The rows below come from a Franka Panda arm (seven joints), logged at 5 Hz.
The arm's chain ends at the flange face. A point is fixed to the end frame.
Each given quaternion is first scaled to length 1.
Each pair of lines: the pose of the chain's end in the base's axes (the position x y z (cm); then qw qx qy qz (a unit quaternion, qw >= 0)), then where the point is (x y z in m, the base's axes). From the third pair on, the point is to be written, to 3 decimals.
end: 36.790, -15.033, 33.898, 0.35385, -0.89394, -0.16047, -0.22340
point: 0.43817 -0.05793 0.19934
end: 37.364, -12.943, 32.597, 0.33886, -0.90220, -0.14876, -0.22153
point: 0.44501 -0.04304 0.18308
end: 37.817, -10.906, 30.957, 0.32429, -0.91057, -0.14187, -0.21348
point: 0.448 -0.028 0.163
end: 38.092, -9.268, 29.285, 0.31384, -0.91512, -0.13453, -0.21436
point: 0.452 -0.016 0.144
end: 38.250, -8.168, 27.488, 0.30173, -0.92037, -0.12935, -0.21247
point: 0.454 -0.010 0.124
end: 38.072, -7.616, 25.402, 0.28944, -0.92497, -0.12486, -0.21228
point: 0.453 -0.009 0.102
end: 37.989, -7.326, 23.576, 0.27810, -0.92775, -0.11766, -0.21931
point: 0.455 -0.010 0.083
